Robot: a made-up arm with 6 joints. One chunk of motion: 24 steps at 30 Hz.
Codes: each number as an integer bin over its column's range. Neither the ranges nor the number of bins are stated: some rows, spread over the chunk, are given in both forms.
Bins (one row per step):
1: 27 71 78 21 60 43
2: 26 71 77 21 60 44
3: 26 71 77 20 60 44
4: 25 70 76 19 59 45
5: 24 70 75 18 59 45
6: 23 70 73 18 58 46
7: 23 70 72 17 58 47
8: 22 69 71 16 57 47
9: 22 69 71 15 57 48
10: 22 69 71 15 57 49
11: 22 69 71 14 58 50
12: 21 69 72 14 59 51
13: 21 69 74 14 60 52
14: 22 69 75 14 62 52
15: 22 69 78 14 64 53
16: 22 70 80 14 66 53
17: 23 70 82 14 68 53
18: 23 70 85 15 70 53
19: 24 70 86 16 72 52
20: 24 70 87 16 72 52
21: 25 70 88 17 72 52
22: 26 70 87 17 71 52
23: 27 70 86 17 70 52
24: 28 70 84 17 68 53
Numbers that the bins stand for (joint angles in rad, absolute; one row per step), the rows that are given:
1: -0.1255 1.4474 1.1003 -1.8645 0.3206 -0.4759
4: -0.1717 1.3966 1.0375 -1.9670 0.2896 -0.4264
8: -0.2411 1.3458 0.8804 -2.1206 0.2276 -0.3769
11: -0.2411 1.3458 0.8804 -2.2230 0.2586 -0.3026
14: -0.2411 1.3458 1.0061 -2.2230 0.3826 -0.2531
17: -0.2180 1.3966 1.2260 -2.2230 0.5687 -0.2284
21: -0.1717 1.3966 1.4144 -2.0694 0.6927 -0.2531
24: -0.1023 1.3966 1.2888 -2.0694 0.5687 -0.2284
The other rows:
2: -0.1486 1.4474 1.0689 -1.8645 0.3206 -0.4511
3: -0.1486 1.4474 1.0689 -1.9158 0.3206 -0.4511
5: -0.1948 1.3966 1.0061 -2.0182 0.2896 -0.4264
6: -0.2180 1.3966 0.9432 -2.0182 0.2586 -0.4016
7: -0.2180 1.3966 0.9118 -2.0694 0.2586 -0.3769
9: -0.2411 1.3458 0.8804 -2.1718 0.2276 -0.3521
10: -0.2411 1.3458 0.8804 -2.1718 0.2276 -0.3274
12: -0.2642 1.3458 0.9118 -2.2230 0.2896 -0.2779
13: -0.2642 1.3458 0.9746 -2.2230 0.3206 -0.2531
15: -0.2411 1.3458 1.1003 -2.2230 0.4446 -0.2284
16: -0.2411 1.3966 1.1631 -2.2230 0.5067 -0.2284
18: -0.2180 1.3966 1.3202 -2.1718 0.6307 -0.2284
19: -0.1948 1.3966 1.3516 -2.1206 0.6927 -0.2531
20: -0.1948 1.3966 1.3830 -2.1206 0.6927 -0.2531
22: -0.1486 1.3966 1.3830 -2.0694 0.6617 -0.2531
23: -0.1255 1.3966 1.3516 -2.0694 0.6307 -0.2531

